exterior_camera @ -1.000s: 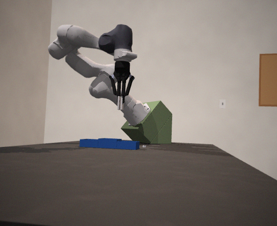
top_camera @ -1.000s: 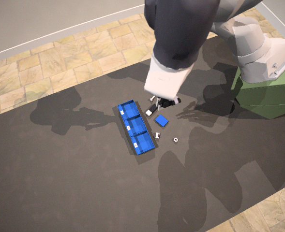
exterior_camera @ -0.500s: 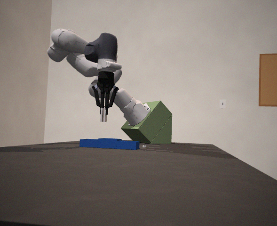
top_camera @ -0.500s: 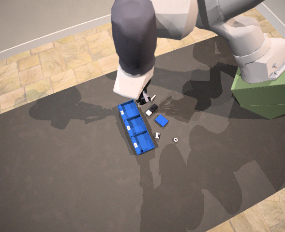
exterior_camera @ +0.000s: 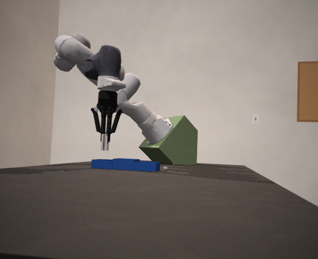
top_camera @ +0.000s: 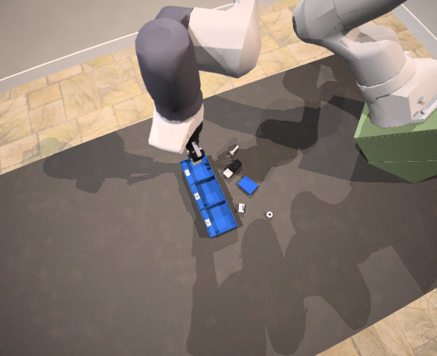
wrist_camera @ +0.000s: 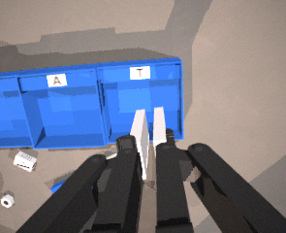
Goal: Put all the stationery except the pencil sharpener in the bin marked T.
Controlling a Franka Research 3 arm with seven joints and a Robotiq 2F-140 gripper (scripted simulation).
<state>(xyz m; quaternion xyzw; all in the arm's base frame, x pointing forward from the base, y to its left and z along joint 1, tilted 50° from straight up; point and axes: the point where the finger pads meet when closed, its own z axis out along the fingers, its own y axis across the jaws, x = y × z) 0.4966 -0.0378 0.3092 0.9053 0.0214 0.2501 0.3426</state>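
Right now my hand is 20 mm short of the blue bin, 90 mm to the right of it and 80 mm above it. From my hand the other things lie so: black-and-white block (80 mm behind, 70 mm to the left, 100 mm below); white bolt (130 mm behind, 20 mm to the left, 100 mm below); flat blue block (100 mm behind, 140 mm to the left, 100 mm below).
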